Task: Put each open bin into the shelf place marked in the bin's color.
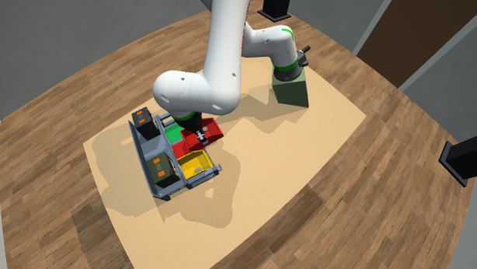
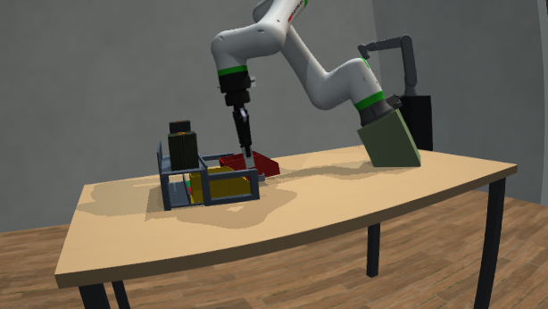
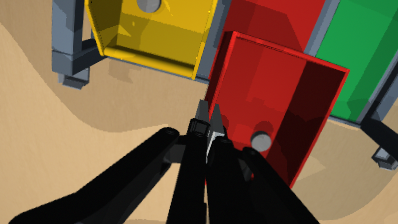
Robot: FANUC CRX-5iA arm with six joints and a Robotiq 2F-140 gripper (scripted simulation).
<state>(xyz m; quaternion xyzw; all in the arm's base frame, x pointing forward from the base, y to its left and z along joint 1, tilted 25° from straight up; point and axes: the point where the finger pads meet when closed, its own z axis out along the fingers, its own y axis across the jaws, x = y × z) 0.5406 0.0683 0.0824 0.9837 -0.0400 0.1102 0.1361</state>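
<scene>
My gripper is now 10 mm past the red bin, 50 mm to the left of it and 40 mm above it. Round my hand: yellow bin 110 mm ahead, 60 mm to the left, 60 mm below.
</scene>
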